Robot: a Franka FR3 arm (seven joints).
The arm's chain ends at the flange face. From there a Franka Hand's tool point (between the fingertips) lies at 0.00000 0.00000 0.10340 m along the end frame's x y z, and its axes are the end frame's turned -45 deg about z.
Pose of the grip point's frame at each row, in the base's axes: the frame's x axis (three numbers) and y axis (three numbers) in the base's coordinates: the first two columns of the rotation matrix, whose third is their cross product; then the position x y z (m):
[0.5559 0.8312 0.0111 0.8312 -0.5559 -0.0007 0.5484 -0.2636 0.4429]
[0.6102 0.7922 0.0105 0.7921 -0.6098 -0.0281 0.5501 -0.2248 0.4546]
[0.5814 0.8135 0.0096 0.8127 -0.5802 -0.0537 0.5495 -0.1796 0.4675]
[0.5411 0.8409 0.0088 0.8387 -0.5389 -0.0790 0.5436 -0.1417 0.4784]
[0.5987 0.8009 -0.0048 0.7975 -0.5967 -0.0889 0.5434 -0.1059 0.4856]
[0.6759 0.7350 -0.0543 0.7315 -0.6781 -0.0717 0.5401 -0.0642 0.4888]
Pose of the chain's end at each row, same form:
[0.9808 0.1947 0.0074 0.1947 -0.9808 -0.0083 0.5478 -0.2646 0.5463]
[0.9916 0.1290 -0.0124 0.1286 -0.9914 -0.0273 0.5517 -0.2274 0.5580]
[0.9858 0.1650 -0.0312 0.1636 -0.9855 -0.0448 0.5534 -0.1836 0.5707]
[0.9757 0.2135 -0.0496 0.2104 -0.9757 -0.0621 0.5500 -0.1469 0.5815]
[0.9873 0.1444 -0.0663 0.1406 -0.9883 -0.0595 0.5511 -0.1110 0.5886]
[0.9952 0.0402 -0.0891 0.0393 -0.9992 -0.0123 0.5494 -0.0651 0.5918]

